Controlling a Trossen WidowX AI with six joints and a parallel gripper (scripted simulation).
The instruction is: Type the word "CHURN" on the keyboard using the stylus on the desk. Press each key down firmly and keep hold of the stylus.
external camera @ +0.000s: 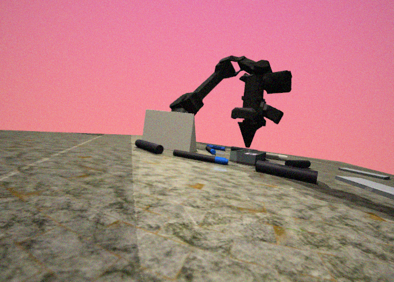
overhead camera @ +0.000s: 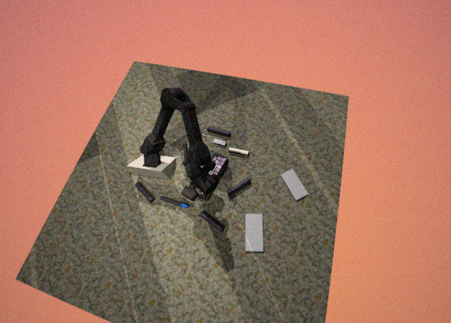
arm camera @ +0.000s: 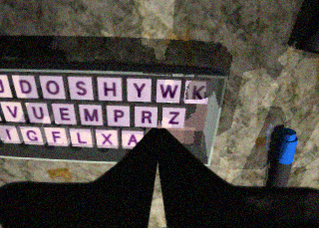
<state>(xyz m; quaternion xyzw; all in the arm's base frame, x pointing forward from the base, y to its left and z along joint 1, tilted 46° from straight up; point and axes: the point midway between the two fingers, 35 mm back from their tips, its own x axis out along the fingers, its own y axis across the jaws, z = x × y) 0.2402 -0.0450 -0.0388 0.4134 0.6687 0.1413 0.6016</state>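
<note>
Right now the blue stylus is 280 mm to the left of my gripper tip, 70 mm behind it and 30 mm below it. Round my gripper tip: white cylinder: 190 mm to the left, 140 mm ahead, 30 mm below; then grey block: 230 mm to the left, 50 mm ahead, 40 mm below.
</note>
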